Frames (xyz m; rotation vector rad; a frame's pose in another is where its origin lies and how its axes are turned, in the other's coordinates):
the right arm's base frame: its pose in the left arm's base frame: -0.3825 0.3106 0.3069 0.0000 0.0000 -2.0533
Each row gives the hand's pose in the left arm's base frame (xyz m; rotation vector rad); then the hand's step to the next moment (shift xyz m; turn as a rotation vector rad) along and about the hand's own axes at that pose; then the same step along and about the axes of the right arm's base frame.
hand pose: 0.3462 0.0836 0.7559 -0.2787 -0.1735 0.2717
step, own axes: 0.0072 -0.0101 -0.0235 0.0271 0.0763 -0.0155
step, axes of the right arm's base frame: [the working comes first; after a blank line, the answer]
step, axes of the left arm's base frame: 0.0141 -0.0131 -0.0183 0.0106 0.0746 -0.0335

0.0051 0.0185 -0.0183 -0.0710 -0.0252 -0.0335
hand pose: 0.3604 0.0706 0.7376 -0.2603 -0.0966 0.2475
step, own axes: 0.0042 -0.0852 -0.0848 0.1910 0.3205 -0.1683
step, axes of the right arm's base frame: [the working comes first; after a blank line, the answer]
step, axes of the left arm's base frame: 0.0343 -0.0993 -0.0586 0.1321 0.3078 -0.2352

0.0720 0.0764 -0.0586 -0.3339 -0.0258 -0.2352
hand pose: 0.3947 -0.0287 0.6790 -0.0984 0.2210 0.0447
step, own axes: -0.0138 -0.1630 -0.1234 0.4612 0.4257 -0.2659
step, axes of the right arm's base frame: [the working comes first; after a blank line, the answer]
step, axes of the left arm's base frame: -0.0312 -0.1751 -0.1017 0.3685 0.4114 -0.3994

0.1696 0.0536 -0.1017 -0.5354 0.1355 -0.3994
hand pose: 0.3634 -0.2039 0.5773 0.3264 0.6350 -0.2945
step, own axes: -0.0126 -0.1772 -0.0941 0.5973 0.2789 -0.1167
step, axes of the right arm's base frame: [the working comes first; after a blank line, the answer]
step, axes of the left arm's base frame: -0.1240 -0.1227 -0.1000 0.4982 0.1980 -0.4010

0.1662 -0.0529 -0.1000 -0.4066 0.3494 -0.4010
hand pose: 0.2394 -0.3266 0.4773 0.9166 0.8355 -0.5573
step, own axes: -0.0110 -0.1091 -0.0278 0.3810 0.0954 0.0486
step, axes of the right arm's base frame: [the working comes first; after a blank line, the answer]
step, axes of the left arm's base frame: -0.0963 -0.0308 -0.0507 0.3047 -0.0212 -0.2516

0.0719 -0.0711 -0.0507 -0.1226 0.2798 -0.2516
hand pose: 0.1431 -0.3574 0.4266 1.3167 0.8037 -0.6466
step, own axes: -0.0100 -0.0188 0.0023 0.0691 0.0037 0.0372
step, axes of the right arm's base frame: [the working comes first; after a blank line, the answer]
step, axes of the left arm's base frame: -0.0205 -0.0055 -0.0026 0.0484 -0.0340 -0.0517

0.0144 -0.0157 -0.0026 0.0076 0.0587 -0.0517
